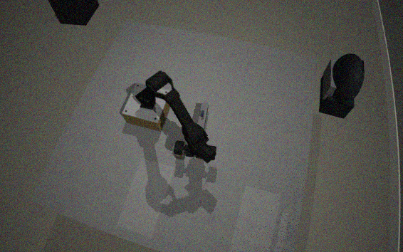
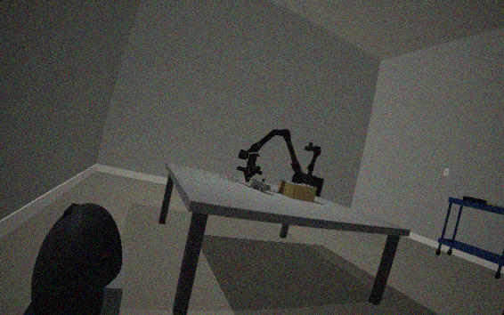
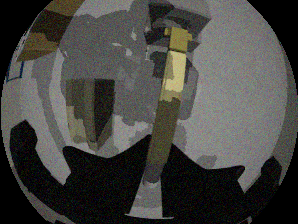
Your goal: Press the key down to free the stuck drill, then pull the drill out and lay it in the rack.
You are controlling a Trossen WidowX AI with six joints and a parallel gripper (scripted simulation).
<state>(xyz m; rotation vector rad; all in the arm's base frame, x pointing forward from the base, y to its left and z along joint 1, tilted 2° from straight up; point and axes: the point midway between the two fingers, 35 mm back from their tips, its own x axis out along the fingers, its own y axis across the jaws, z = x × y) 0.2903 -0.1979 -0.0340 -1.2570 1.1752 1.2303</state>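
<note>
Right now the rack is 8 cm behind my gripper tip and 1 cm to the left of it. Round my gripper tip: drill: 4 cm to the left, 3 cm above; grey fixture: 18 cm to the left, 2 cm above, 1 cm behind.
</note>
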